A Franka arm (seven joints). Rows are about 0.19 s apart.
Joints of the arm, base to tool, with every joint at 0 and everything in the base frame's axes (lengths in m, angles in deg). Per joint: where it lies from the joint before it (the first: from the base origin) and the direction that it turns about. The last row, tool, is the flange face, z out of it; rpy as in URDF.
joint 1: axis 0 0 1 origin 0 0 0.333
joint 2: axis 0 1 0 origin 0 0 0
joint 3: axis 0 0 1 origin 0 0 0.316
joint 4: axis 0 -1 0 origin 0.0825 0 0
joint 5: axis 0 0 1 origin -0.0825 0 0.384
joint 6: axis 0 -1 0 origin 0 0 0
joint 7: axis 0 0 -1 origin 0.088 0 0
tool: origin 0 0 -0.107 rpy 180 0 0
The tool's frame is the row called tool.
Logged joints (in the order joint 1, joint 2, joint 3, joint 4, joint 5, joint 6, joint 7), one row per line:
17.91 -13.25 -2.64 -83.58 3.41 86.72 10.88
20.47 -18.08 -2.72 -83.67 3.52 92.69 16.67
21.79 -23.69 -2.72 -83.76 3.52 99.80 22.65
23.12 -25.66 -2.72 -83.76 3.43 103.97 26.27
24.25 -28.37 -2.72 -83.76 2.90 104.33 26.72
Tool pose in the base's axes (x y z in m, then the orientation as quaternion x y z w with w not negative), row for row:
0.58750 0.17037 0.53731 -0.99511 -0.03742 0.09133 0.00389
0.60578 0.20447 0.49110 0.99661 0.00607 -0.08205 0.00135
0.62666 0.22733 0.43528 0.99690 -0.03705 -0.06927 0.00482
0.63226 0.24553 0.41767 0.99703 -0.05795 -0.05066 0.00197
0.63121 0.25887 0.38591 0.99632 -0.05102 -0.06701 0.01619
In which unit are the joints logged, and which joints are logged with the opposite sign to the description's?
The joints are logged in degrees. Opposite sign: joint 2.
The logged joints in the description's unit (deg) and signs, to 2 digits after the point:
17.91 13.25 -2.64 -83.58 3.41 86.72 10.88
20.47 18.08 -2.72 -83.67 3.52 92.69 16.67
21.79 23.69 -2.72 -83.76 3.52 99.80 22.65
23.12 25.66 -2.72 -83.76 3.43 103.97 26.27
24.25 28.37 -2.72 -83.76 2.90 104.33 26.72

